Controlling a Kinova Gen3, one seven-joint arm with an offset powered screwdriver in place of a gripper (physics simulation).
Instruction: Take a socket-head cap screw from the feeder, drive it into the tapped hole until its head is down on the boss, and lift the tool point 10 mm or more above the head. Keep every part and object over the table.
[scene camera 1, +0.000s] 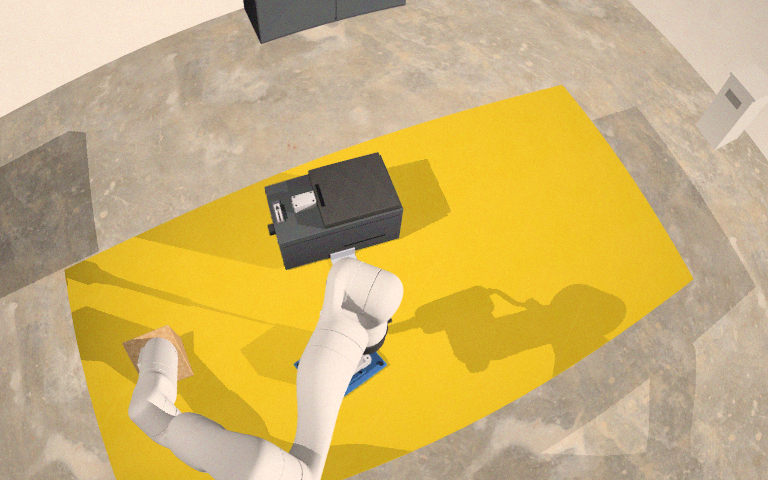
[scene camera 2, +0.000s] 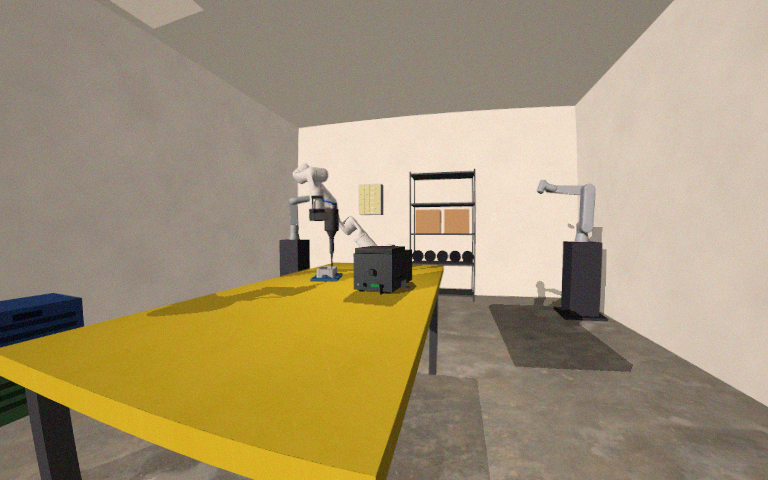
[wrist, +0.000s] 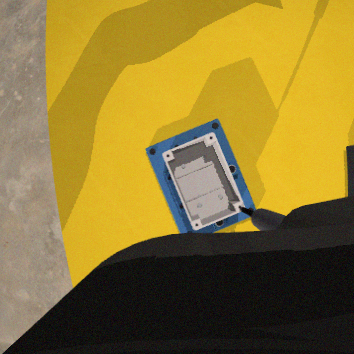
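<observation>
My screwdriver (scene camera 2: 331, 264) (wrist: 242, 207) points straight down in scene camera 2. Its tip is at the lower right corner boss of the light grey housing (scene camera 2: 326, 272) (wrist: 200, 185) in the wrist view. The tip covers that boss and its hole, so whether a screw is on the bit or in the hole cannot be made out, nor any gap. The housing sits on a blue plate (scene camera 1: 370, 376) (scene camera 2: 316, 279) (wrist: 184, 139). Its three other corner holes look dark. The arm hides the tool's tip in scene camera 1. The dark feeder (scene camera 1: 362, 186) (scene camera 2: 368, 274) stands on the table beside the housing.
The yellow table (scene camera 1: 538, 198) (scene camera 2: 254, 362) carries the feeder, the plate and the arm's base on a wooden pad (scene camera 1: 184, 367). In scene camera 1 the arm passes close to the feeder's front tab (scene camera 1: 343, 254). A shelf rack (scene camera 2: 474, 226) and other robots stand beyond the table.
</observation>
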